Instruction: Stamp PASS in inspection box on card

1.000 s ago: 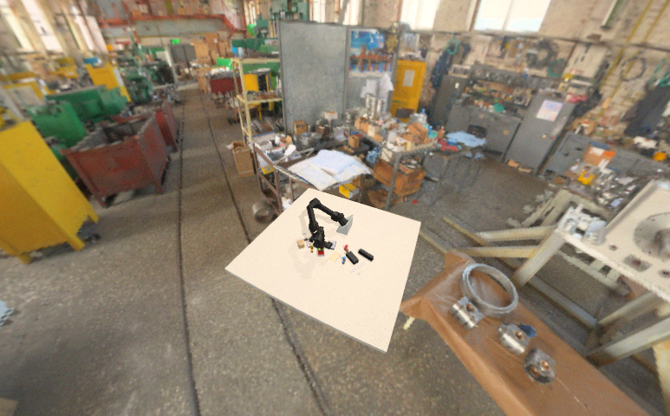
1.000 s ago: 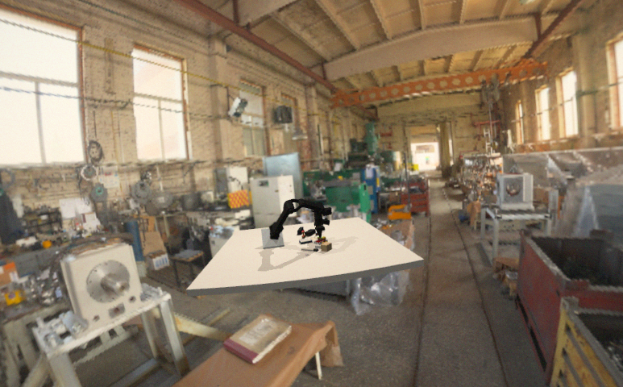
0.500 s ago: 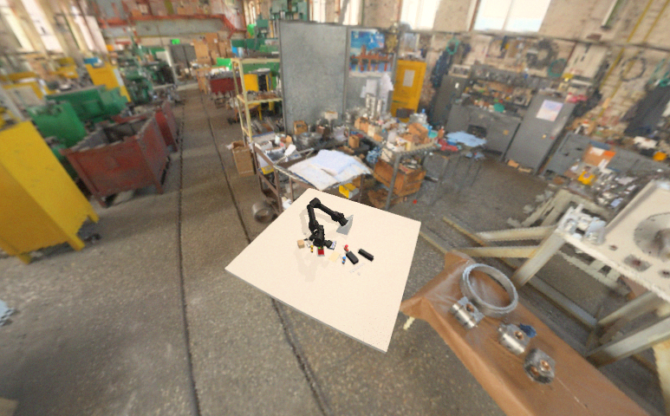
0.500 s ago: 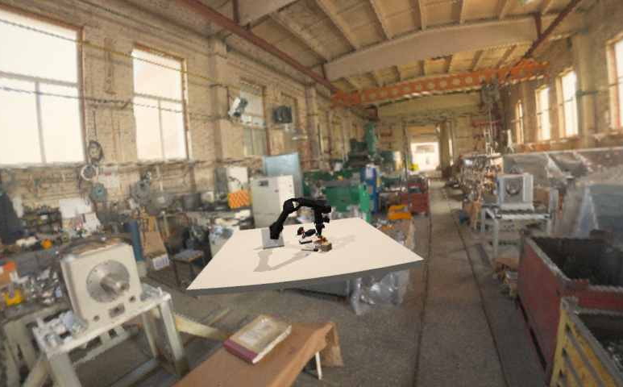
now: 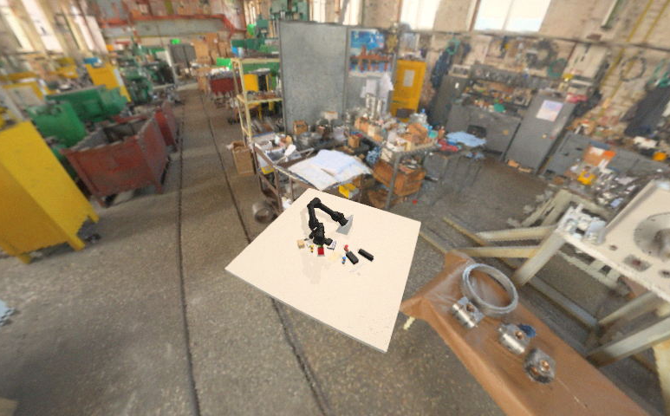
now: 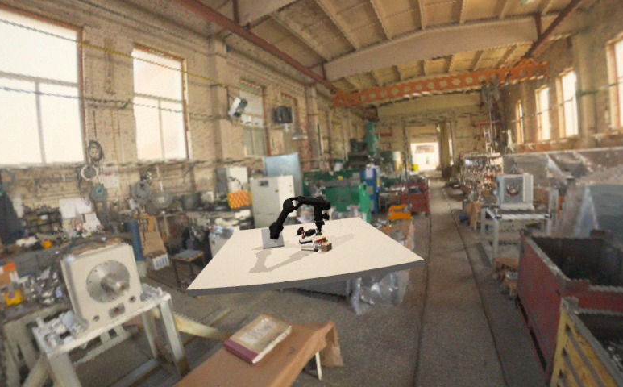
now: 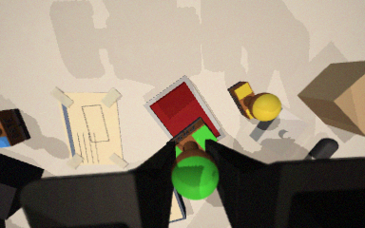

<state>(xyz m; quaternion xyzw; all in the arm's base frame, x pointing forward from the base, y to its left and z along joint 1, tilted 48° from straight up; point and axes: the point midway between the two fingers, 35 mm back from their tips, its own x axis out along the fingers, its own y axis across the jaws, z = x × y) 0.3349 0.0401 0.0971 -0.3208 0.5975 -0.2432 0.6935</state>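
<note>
The cream card is 20 mm behind my gripper tip, 120 mm to the left of it and 80 mm below it. Also, from my gripper tip: yellow-knobbed stamp (20 mm ahead, 70 mm to the right, 60 mm below); green-knobbed stamp (right at my gripper tip); red ink pad (80 mm below).
</note>
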